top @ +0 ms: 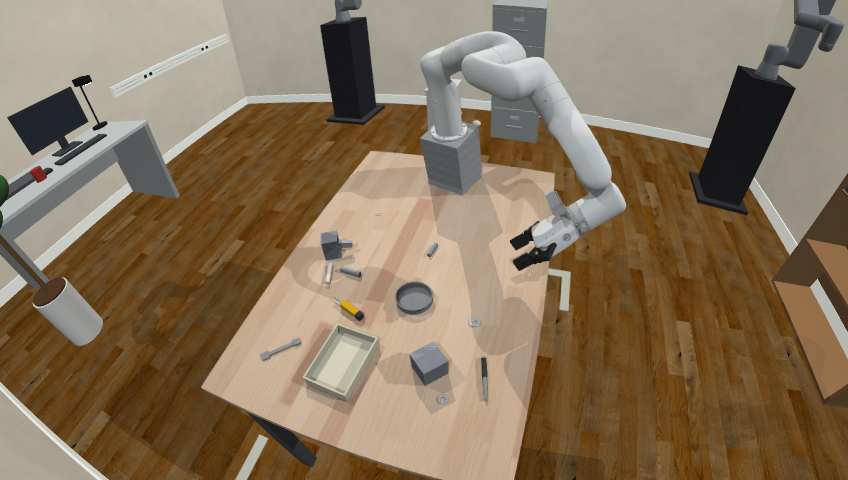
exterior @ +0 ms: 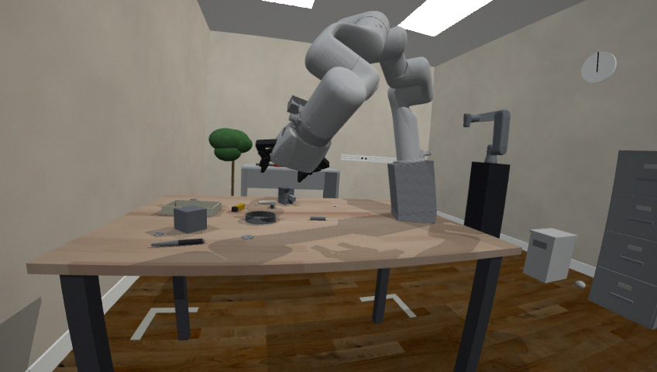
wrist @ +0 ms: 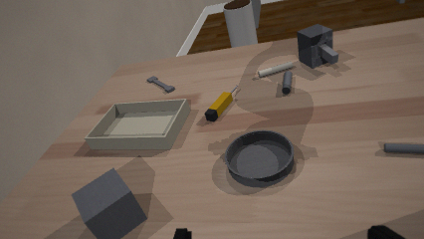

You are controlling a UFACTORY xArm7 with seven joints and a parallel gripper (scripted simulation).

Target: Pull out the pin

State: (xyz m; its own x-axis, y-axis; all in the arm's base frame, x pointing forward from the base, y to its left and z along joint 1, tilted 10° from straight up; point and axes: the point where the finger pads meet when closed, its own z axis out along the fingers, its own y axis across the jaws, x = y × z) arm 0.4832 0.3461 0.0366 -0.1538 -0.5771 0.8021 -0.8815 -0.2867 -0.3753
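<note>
Right now the round dish is 25 cm to the right of my hand, 18 cm below it and 7 cm ahead of it. Also, from my hand: grey block 26 cm ahead, 16 cm below, 13 cm to the right; then beige tray 33 cm to the right, 33 cm ahead, 18 cm below.
</note>
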